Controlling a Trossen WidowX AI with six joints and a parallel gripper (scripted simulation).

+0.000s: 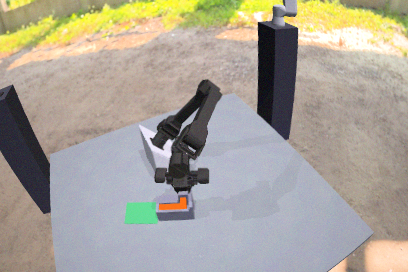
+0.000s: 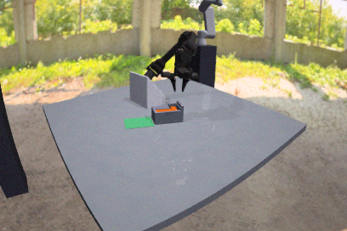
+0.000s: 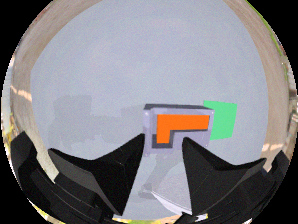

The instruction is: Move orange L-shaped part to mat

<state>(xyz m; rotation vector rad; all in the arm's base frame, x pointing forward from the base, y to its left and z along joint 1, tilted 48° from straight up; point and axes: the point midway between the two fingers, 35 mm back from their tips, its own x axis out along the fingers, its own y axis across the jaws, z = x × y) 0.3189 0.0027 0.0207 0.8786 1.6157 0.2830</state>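
My gripper tip is 12 cm above the orange L-shaped part, 4 cm past it and 3 cm to the left of it. From my gripper tip the other things lie so: green mat: 18 cm to the right, 18 cm below, 10 cm behind.
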